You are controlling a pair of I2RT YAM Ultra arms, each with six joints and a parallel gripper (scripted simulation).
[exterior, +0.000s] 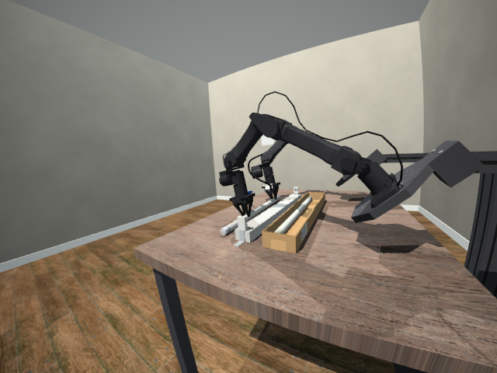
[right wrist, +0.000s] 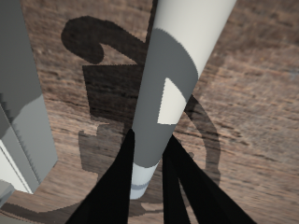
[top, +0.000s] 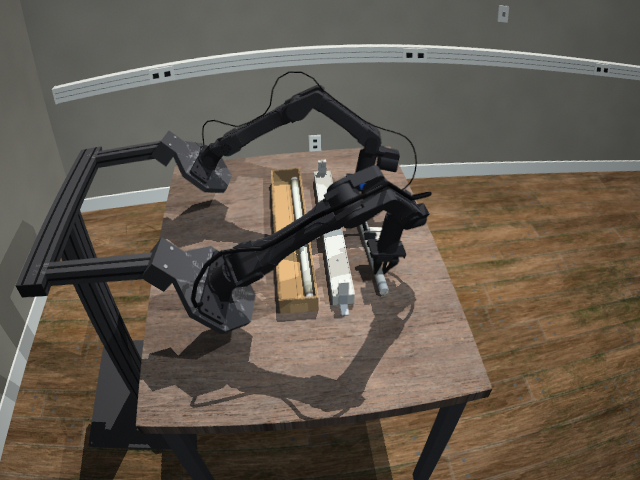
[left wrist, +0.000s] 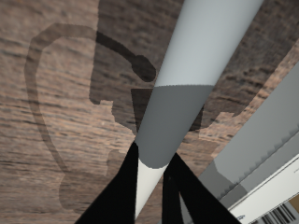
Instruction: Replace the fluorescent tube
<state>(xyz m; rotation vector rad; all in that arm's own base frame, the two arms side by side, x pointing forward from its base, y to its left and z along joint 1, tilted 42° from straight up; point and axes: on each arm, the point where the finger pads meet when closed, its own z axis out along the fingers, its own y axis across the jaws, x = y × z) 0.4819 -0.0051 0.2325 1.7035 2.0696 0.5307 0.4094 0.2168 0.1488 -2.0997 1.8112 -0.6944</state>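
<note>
My left gripper is now 10 mm past the LED tube, 120 mm to the left of it and 10 mm above it. The rest, counted from my left hand: old fluorescent tube: 210 mm behind, 100 mm to the right; then light fixture: 120 mm behind, 110 mm to the right, 30 mm above; then carton: 240 mm behind, 90 mm to the right.
</note>
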